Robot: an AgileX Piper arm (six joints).
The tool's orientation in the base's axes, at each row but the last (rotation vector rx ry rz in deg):
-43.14 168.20 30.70
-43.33 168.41 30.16
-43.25 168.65 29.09
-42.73 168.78 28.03
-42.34 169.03 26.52
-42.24 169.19 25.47
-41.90 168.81 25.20
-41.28 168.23 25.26
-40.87 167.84 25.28
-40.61 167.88 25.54
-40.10 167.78 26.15
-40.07 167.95 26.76
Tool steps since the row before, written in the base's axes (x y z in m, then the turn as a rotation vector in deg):
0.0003 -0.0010 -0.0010 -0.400 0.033 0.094
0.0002 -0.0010 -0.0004 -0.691 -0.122 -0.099
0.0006 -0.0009 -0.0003 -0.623 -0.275 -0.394
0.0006 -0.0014 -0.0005 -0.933 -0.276 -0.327
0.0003 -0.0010 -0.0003 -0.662 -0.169 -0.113
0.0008 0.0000 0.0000 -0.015 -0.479 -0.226
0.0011 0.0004 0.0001 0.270 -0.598 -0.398
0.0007 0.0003 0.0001 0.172 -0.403 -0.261
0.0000 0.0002 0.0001 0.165 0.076 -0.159
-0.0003 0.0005 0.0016 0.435 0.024 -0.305
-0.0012 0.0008 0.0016 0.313 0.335 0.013
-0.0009 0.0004 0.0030 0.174 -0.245 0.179
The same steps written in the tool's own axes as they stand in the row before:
0.0003 -0.0013 0.0006 0.323 0.248 -0.067
0.0003 -0.0010 0.0000 0.676 0.200 0.069
-0.0001 -0.0011 0.0000 0.728 -0.048 0.295
0.0002 -0.0016 0.0000 0.992 0.118 0.237
0.0002 -0.0011 0.0000 0.676 0.138 0.063
-0.0007 -0.0004 0.0000 0.259 -0.456 0.076
-0.0012 -0.0002 0.0000 0.084 -0.734 0.206
-0.0008 0.0000 0.0000 0.064 -0.488 0.132
-0.0001 0.0002 0.0000 -0.154 -0.053 0.178
-0.0002 0.0010 -0.0014 -0.348 -0.259 0.308
0.0005 0.0017 -0.0013 -0.424 0.146 0.099
0.0002 0.0016 -0.0027 -0.079 -0.238 -0.244

